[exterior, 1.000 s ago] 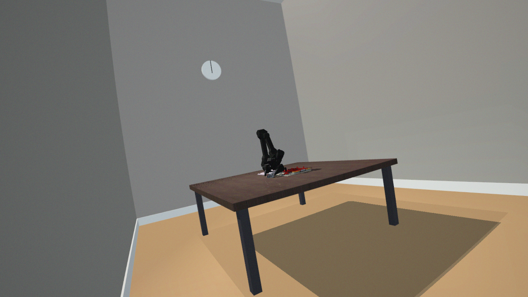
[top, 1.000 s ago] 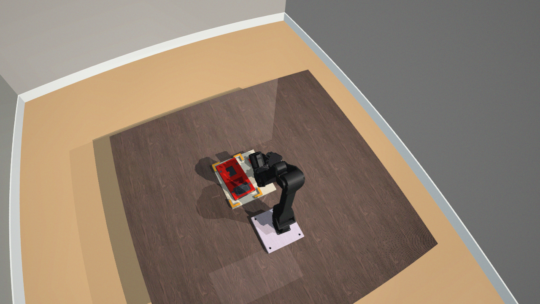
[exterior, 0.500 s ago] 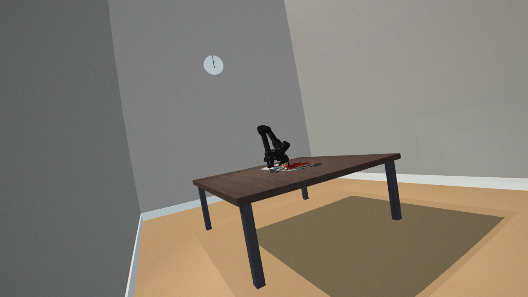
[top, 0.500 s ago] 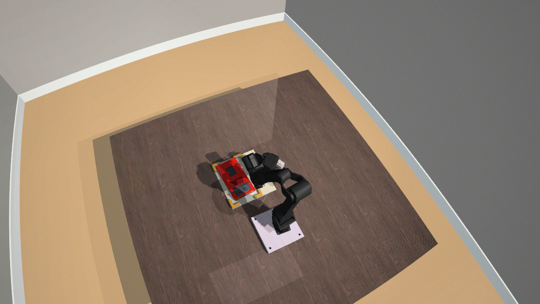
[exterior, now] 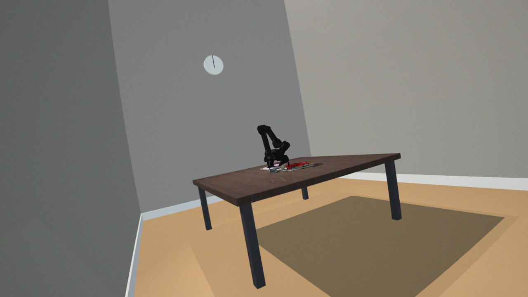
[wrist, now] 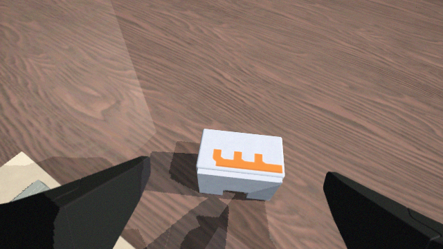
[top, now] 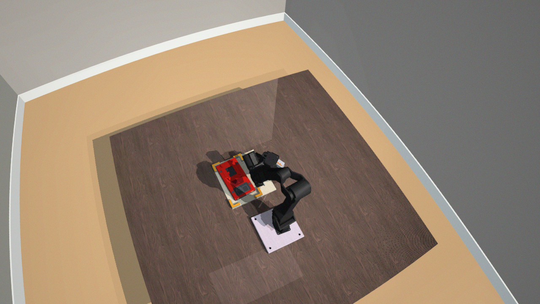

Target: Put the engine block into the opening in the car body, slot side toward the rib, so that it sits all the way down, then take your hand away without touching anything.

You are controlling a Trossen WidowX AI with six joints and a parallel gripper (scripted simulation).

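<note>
The engine block lies 10 mm to the right of my gripper tip and 30 mm below it. Round my gripper tip: dark post: 80 mm ahead, 90 mm to the left, 10 mm below.
</note>
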